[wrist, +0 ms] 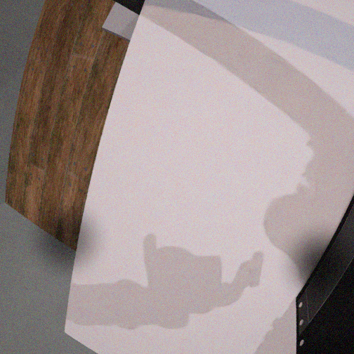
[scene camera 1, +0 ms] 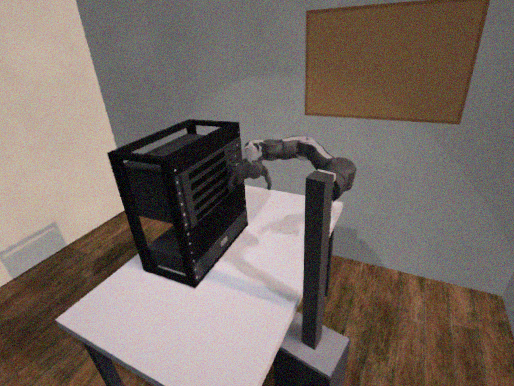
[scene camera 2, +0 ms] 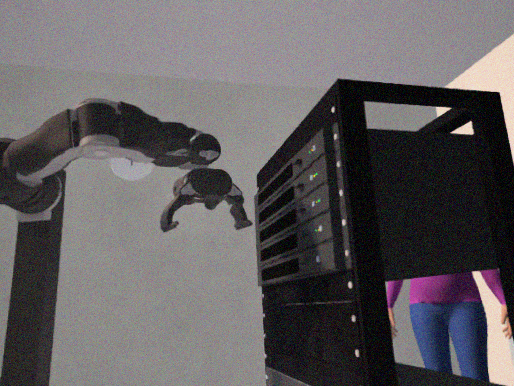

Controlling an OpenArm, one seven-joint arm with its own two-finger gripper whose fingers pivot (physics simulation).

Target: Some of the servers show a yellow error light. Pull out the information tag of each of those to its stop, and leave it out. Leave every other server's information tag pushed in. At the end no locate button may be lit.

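Note:
The black rack point(scene camera 1: 134, 220) point(scene camera 2: 362, 200) point(wrist: 327, 280) stands on the table. Several stacked servers point(scene camera 1: 210, 180) point(scene camera 2: 315, 190) fill its upper front, with dark vents and small lights at one end. In scene camera 2 green specks show on the upper servers, with a possible yellowish one on the top server; the bottom server has a pale bluish light. The lights are too small to tell which are error lights or lit locate buttons. Tag positions cannot be told. My gripper point(scene camera 1: 251, 184) point(scene camera 2: 207, 226) point(wrist: 189, 250) is open and empty, fingers down, beside the rack's front; one finger is close to it in scene camera 2.
The white table point(scene camera 1: 125, 310) point(wrist: 175, 125) carries shadows of the arm. The arm's dark column point(scene camera 1: 316, 260) point(scene camera 2: 32, 300) stands at the table's edge. A person point(scene camera 2: 445, 310) in a magenta top and blue trousers is visible beyond the rack. A brown board point(scene camera 1: 395, 65) hangs on the wall.

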